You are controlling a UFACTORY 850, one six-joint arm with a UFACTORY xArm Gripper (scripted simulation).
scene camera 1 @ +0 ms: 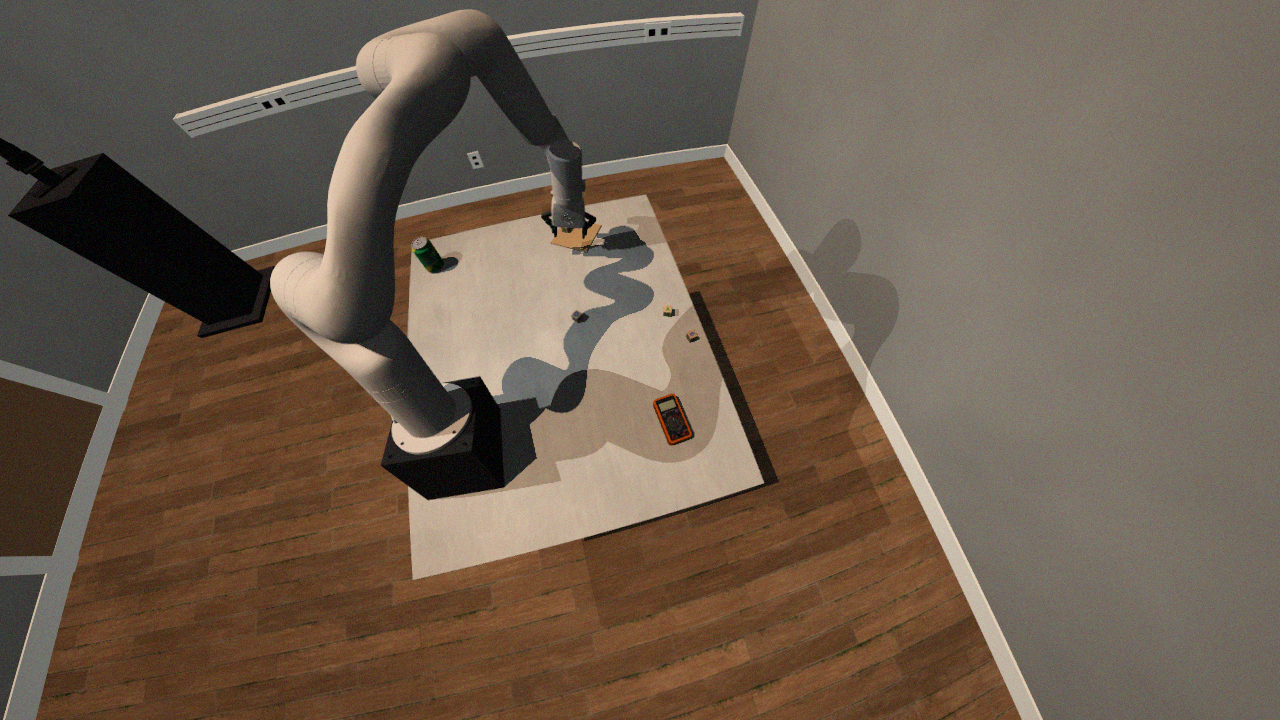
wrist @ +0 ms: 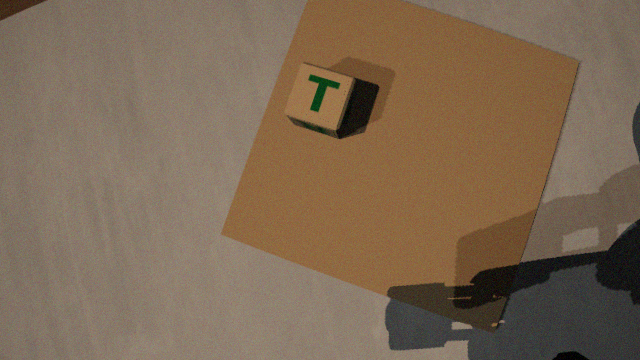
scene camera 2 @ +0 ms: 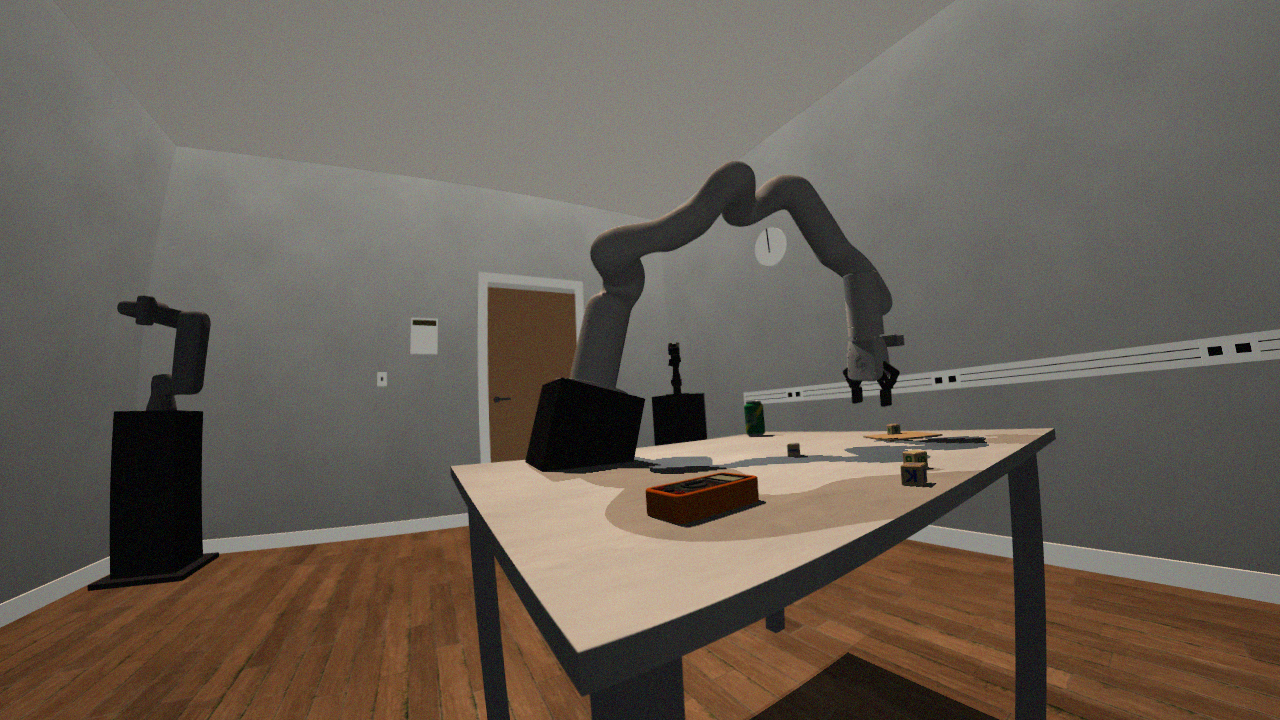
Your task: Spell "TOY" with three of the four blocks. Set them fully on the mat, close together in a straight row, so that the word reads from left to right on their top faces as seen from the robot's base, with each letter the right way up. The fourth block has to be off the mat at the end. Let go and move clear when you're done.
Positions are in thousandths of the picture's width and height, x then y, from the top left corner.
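Note:
My gripper (scene camera 2: 681, 562) is visible to me, and I find the gripper again at (scene camera 1: 445, 326). There is also a tan square mat (scene camera 1: 448, 333), and I can see the mat (wrist: 671, 549) from the wrist as well. A green soda can (scene camera 1: 332, 348) is part of what I see too, though in the wrist view the can is out of frame.

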